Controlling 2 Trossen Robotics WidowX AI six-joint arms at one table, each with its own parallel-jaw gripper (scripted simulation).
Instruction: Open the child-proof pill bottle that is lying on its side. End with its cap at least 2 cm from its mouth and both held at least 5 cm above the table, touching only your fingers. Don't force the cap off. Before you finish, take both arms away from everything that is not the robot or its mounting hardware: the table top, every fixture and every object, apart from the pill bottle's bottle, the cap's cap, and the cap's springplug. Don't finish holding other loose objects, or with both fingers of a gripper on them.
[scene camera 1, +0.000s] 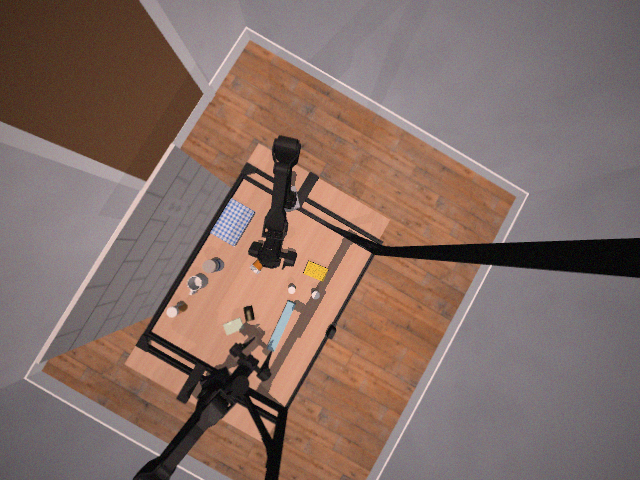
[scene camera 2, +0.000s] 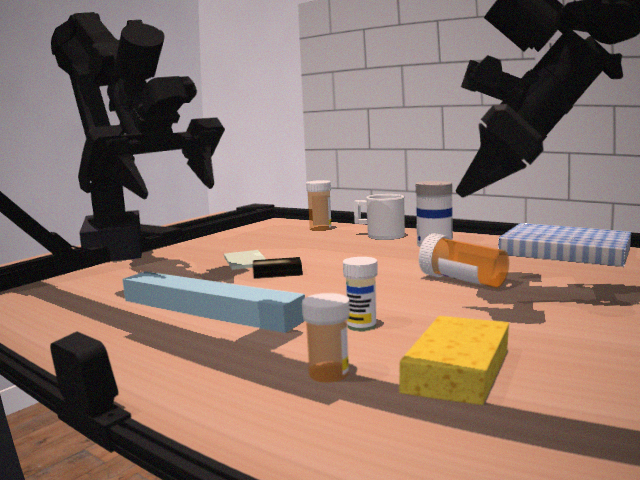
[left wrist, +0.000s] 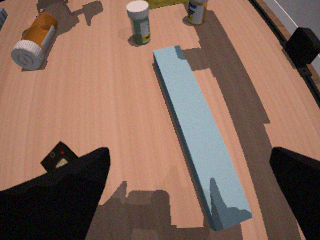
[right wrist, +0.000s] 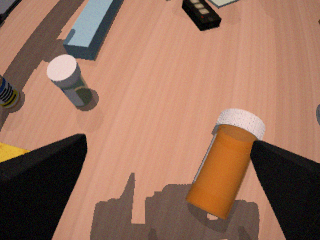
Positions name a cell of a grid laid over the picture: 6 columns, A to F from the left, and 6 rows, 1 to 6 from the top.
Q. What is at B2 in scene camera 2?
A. The left gripper.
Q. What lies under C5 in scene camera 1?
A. The left gripper.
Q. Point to a white ribbed cap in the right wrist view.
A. E3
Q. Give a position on a black block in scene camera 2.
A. C4
